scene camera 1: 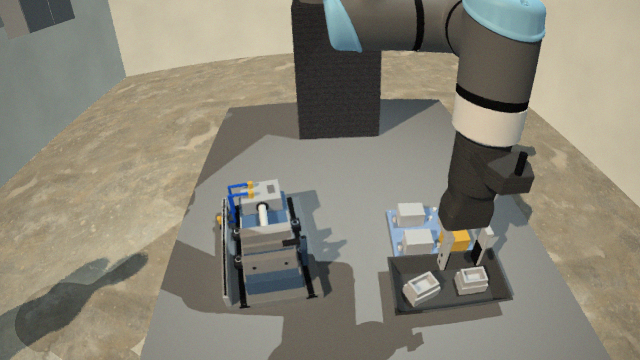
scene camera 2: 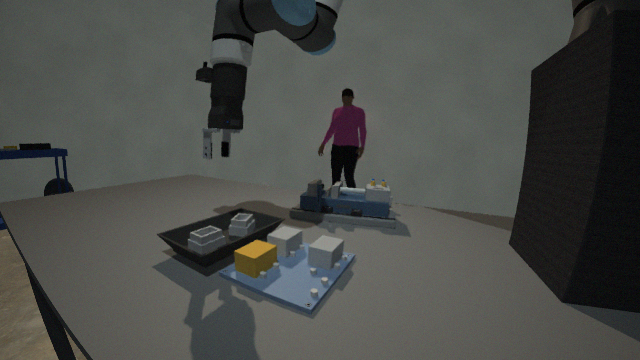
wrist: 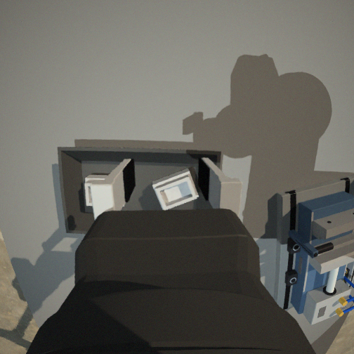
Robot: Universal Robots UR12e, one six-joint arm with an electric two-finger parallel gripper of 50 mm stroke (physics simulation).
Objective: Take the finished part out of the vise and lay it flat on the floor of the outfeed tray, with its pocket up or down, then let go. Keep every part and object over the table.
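Note:
Two pale grey parts lie flat, pocket up and apart, in the dark outfeed tray. The part nearer the vise is turned at an angle to the tray walls. The other part is partly hidden by a finger in the wrist view. My gripper is open and empty, high above the tray, touching neither part. The vise shows no part between its jaws.
A blue plate beside the tray carries a yellow block and two pale blocks. The dark robot pedestal stands at the table's back. A person stands beyond the vise.

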